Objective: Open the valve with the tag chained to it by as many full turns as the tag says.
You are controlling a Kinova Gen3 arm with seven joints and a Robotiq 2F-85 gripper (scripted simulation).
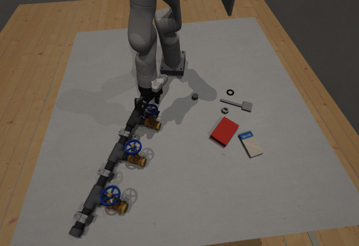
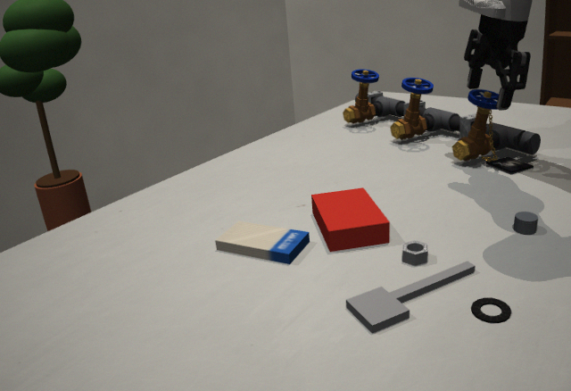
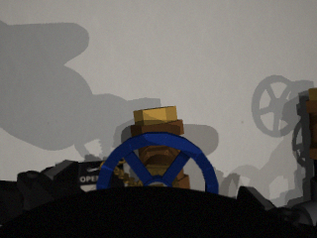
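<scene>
The black tag lies 12 cm below my hand and 4 cm behind it. The rest, counted from my hand: red block (31 cm to the left, 13 cm ahead, 11 cm below); then small grey cylinder (23 cm to the left, 12 cm below, 10 cm behind); then grey paddle-shaped tool (44 cm to the left, 12 cm below).
</scene>
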